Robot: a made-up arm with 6 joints.
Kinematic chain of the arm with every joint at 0, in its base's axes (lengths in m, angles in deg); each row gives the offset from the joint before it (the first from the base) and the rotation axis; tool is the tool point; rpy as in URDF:
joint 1: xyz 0 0 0.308 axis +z
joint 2: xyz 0 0 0 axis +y
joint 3: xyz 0.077 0 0.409 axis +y
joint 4: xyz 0.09 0 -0.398 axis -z
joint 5: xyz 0 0 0 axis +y
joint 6: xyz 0.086 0 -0.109 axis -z
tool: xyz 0 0 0 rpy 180 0 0
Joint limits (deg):
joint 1: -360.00..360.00
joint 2: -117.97..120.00
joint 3: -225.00..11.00
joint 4: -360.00..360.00
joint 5: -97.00..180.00
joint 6: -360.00..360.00
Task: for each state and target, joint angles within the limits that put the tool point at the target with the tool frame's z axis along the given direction. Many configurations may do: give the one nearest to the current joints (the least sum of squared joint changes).
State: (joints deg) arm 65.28 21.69 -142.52 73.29 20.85 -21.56
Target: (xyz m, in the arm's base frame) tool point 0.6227 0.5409 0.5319 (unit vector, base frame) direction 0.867 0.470 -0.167
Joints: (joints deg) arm 48.50 41.89 -111.27 63.30 -22.22 -21.56
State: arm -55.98 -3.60 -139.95 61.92 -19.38 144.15
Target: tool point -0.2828 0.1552 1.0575 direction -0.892 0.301 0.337
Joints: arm -36.85 -17.22 -171.34 19.42 -62.20 144.15
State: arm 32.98 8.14 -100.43 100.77 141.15 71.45
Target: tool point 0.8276 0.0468 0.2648 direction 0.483 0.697 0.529
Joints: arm -2.48 53.10 -96.76 133.99 94.03 71.45
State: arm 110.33 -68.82 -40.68 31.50 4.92 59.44
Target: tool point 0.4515 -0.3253 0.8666 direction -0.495 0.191 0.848
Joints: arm 144.17 -96.17 -89.10 12.91 37.15 59.44
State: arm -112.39 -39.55 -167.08 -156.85 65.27 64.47
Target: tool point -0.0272 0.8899 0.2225 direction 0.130 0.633 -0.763
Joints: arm -88.32 -81.69 -203.19 -194.46 36.50 64.47
